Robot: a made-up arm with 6 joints. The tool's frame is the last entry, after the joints.
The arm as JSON. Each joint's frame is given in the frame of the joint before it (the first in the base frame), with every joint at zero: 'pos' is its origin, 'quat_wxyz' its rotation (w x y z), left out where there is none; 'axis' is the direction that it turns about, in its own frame. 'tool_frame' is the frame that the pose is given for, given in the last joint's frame.
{
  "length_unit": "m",
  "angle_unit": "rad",
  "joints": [
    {
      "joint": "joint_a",
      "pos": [
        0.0,
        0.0,
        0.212
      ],
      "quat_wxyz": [
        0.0,
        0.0,
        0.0,
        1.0
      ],
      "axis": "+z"
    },
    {
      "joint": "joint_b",
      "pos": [
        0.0,
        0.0,
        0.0
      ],
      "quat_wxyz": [
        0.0,
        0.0,
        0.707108,
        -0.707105
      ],
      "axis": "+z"
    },
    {
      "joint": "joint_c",
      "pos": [
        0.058,
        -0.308,
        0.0
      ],
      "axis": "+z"
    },
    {
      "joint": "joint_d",
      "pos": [
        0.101,
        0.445,
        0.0
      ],
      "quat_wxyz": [
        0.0,
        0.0,
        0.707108,
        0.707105
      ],
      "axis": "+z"
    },
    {
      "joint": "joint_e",
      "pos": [
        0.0,
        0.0,
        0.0
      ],
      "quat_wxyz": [
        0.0,
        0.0,
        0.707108,
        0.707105
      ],
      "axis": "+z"
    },
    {
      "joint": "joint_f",
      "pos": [
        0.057,
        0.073,
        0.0
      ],
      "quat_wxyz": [
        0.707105,
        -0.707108,
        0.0,
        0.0
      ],
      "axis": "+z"
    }
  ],
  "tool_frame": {
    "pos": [
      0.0,
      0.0,
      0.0
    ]
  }
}
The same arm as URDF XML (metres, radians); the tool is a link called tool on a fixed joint. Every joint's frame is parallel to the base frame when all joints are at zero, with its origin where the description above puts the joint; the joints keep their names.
<robot name="arm">
<joint name="joint_a" type="continuous"><parent link="base"/><child link="link1"/><origin xyz="0 0 0.212"/><axis xyz="0 0 1"/></joint>
<joint name="joint_b" type="continuous"><parent link="link1"/><child link="link2"/><origin xyz="0 0 0"/><axis xyz="0 1 0"/></joint>
<joint name="joint_c" type="continuous"><parent link="link2"/><child link="link3"/><origin xyz="0.058 0 0.308"/><axis xyz="0 1 0"/></joint>
<joint name="joint_d" type="continuous"><parent link="link3"/><child link="link4"/><origin xyz="0.101 0 -0.445"/><axis xyz="0 0 -1"/></joint>
<joint name="joint_e" type="continuous"><parent link="link4"/><child link="link5"/><origin xyz="0 0 0"/><axis xyz="0 1 0"/></joint>
<joint name="joint_f" type="continuous"><parent link="link5"/><child link="link6"/><origin xyz="0.057 0 -0.073"/><axis xyz="0 0 -1"/></joint>
<joint name="tool_fixed" type="fixed"><parent link="link6"/><child link="tool"/><origin xyz="0 0 0" rpy="3.1416 0 0"/></joint>
<link name="base"/>
<link name="link1"/>
<link name="link2"/>
<link name="link3"/>
<link name="link4"/>
<link name="link5"/>
<link name="link6"/>
<link name="tool"/>
</robot>

